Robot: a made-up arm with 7 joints.
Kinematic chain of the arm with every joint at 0, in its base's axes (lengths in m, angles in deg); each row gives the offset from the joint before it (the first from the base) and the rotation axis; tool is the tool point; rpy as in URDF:
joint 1: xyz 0 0 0.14 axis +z
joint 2: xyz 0 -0.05 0.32 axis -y
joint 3: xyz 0 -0.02 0.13 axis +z
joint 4: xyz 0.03 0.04 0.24 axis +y
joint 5: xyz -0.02 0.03 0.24 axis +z
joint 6: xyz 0 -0.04 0.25 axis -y
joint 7: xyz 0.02 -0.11 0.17 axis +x
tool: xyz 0 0 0 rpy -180 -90 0
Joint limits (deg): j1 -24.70..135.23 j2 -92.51..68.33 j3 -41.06..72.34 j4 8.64..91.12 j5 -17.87..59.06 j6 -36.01..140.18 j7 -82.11..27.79
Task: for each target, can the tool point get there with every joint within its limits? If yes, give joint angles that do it. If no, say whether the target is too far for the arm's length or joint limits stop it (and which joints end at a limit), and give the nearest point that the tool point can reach.
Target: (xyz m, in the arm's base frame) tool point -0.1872 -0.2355 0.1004
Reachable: no: joint limits stop it (at a limit: joint 1, joint 2, joint 4, joint 6) | nearest point -0.3953 -0.1590 0.0013 | short by 0.243 m
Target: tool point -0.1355 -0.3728 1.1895
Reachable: yes | joints 41.24 48.56 -7.29 61.39 -0.05 113.06 -62.29
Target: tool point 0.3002 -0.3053 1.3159
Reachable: yes | joints 21.35 14.20 -29.83 59.20 7.38 54.54 -71.56
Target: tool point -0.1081 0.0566 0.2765
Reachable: no: joint limits stop it (at a limit: joint 2, joint 4, joint 5, joint 6) | nearest point -0.3110 0.1628 0.1106 | short by 0.283 m
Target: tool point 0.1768 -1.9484 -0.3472
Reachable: no: too far | nearest point 0.3083 -0.7515 -0.0009 | short by 1.253 m
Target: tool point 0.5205 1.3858 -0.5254
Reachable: no: too far | nearest point 0.3119 0.8304 -0.0201 | short by 0.779 m
